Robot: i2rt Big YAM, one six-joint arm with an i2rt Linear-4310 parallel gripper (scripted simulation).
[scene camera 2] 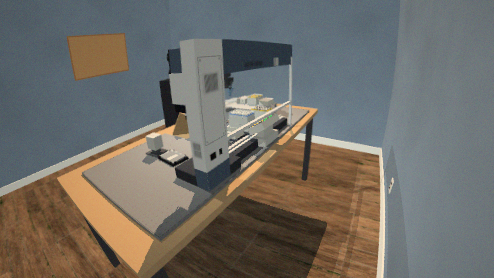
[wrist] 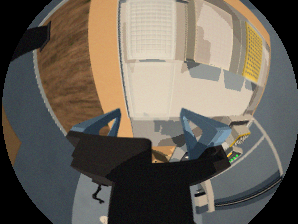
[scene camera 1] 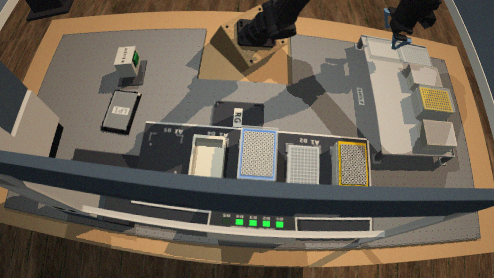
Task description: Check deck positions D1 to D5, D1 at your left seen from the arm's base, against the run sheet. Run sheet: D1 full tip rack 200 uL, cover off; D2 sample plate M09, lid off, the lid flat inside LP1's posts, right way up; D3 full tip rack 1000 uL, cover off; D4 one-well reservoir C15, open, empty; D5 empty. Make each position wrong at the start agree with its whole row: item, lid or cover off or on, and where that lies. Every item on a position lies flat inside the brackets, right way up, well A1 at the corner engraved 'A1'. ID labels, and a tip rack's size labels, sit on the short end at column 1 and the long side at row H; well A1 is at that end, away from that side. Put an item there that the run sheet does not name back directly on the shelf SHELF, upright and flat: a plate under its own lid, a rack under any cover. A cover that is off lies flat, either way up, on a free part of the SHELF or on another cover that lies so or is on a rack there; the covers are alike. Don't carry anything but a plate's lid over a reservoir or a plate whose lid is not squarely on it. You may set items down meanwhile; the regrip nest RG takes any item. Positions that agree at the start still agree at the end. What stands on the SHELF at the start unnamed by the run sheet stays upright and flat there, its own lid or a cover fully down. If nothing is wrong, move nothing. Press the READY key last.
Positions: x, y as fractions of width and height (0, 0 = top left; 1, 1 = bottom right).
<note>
In view: the gripper (scene camera 1: 0.79, 0.14), a white well plate (scene camera 1: 0.61, 0.57) and a yellow-framed tip rack (scene camera 1: 0.71, 0.57).
The gripper also shows in the wrist view (wrist: 0.51, 0.50).
</note>
